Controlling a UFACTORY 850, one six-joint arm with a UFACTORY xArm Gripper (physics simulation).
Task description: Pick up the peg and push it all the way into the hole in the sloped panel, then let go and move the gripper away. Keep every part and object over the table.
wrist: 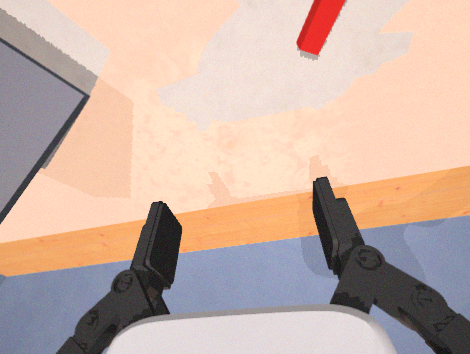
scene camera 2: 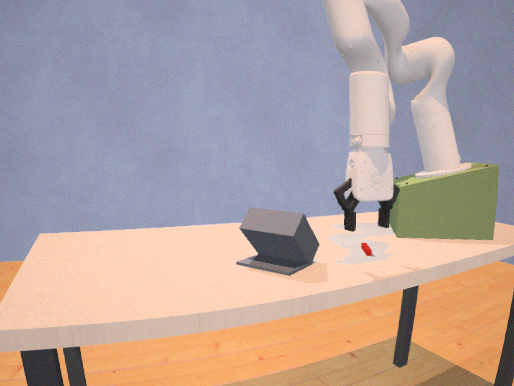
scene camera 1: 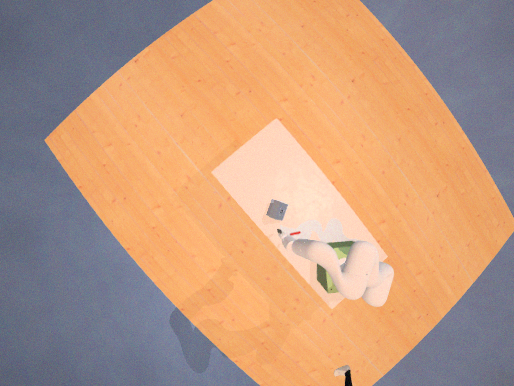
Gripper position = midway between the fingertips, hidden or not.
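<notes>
The gripper appears at (scene camera 2: 367,228) and (wrist: 240,204); a dark foot plate (scene camera 2: 287,267) is also visible.
</notes>
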